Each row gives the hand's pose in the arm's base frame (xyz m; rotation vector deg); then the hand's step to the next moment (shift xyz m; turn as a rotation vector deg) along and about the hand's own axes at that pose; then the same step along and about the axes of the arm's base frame.
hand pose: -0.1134 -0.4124 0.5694 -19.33 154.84 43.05
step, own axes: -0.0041 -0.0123 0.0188 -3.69 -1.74 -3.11
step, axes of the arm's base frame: 0.0120 0.0003 -0.0194 3.20 -2.59 3.05
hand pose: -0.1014 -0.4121 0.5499 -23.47 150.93 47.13
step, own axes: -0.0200 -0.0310 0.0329 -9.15 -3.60 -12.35
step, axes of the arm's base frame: 0.0374 -0.0017 -0.0323 6.56 -8.60 11.50
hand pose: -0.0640 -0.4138 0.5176 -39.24 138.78 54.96
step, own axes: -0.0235 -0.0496 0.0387 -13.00 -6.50 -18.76
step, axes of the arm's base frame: 0.0559 0.0029 -0.0371 9.87 -13.97 16.44
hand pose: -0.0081 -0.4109 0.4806 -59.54 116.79 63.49
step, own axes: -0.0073 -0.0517 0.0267 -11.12 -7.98 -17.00
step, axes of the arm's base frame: 0.0508 0.0078 -0.0282 10.37 -13.63 13.54
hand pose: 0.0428 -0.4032 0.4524 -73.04 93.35 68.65
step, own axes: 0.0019 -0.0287 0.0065 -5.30 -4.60 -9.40
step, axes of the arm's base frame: 0.0274 0.0036 -0.0102 5.71 -7.79 6.65
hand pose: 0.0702 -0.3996 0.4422 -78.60 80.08 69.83
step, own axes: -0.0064 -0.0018 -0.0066 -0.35 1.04 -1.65
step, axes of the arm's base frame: 0.0028 -0.0050 0.0074 -0.88 -1.60 0.78
